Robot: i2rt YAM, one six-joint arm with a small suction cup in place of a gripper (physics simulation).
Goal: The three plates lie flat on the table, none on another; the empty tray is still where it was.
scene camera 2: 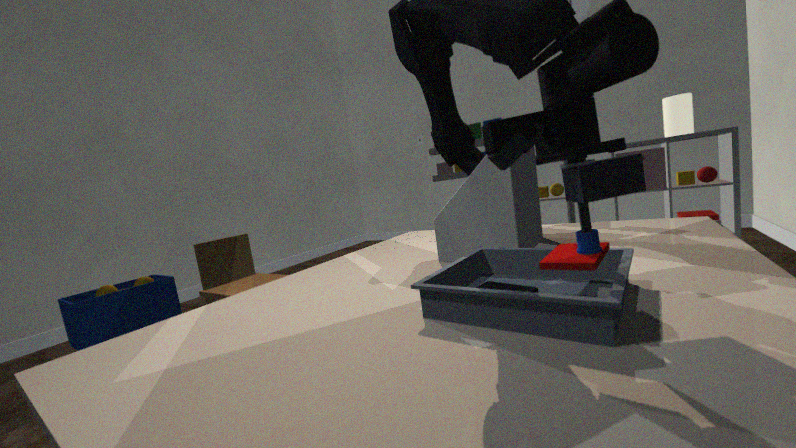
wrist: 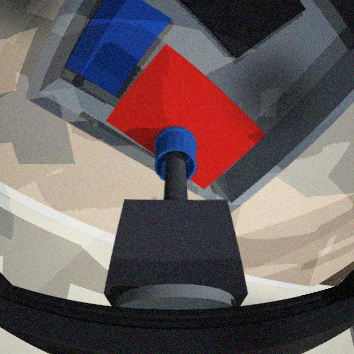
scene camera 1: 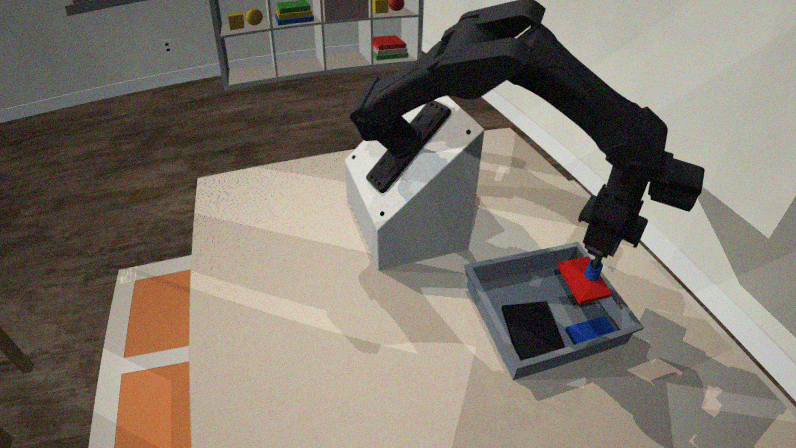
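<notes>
The grey tray stands on the table in front of the arm's base. My gripper, a blue suction cup, is shut on the red plate, near one end of its top. The red plate hangs at about the height of the tray's rim, above the tray's inside. The black plate and the blue plate lie flat and apart inside the tray. The blue plate does not show in scene camera 2.
The arm's pale wedge-shaped base stands on the table behind the tray. A white wall rises beyond the table's right side in scene camera 1. A shelf unit stands at the back, and a blue bin stands off the table.
</notes>
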